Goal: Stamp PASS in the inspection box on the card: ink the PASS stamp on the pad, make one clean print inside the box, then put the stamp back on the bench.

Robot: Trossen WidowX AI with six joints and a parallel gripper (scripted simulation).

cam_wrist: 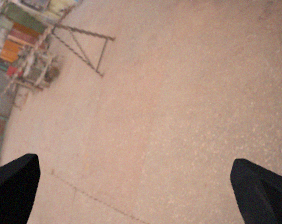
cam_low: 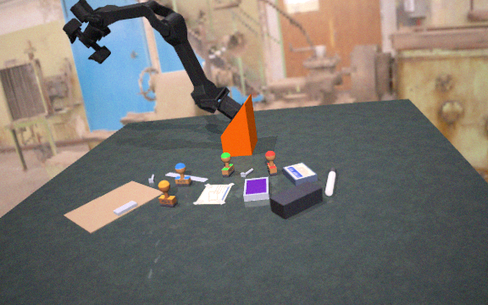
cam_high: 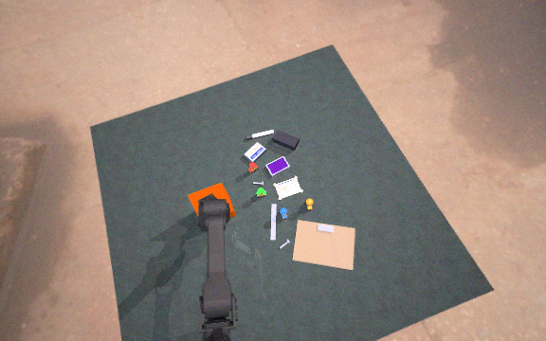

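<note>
The blue stamp lies 410 mm ahead of my gripper tip, 430 mm to the left of it and 370 mm below it. The rest, counted from my gripper tip: card 480 mm ahead, 530 mm to the left, 400 mm below; then green-knobbed stamp 360 mm ahead, 550 mm to the left, 370 mm below; then orange stamp 520 mm ahead, 420 mm to the left, 370 mm below.
</note>
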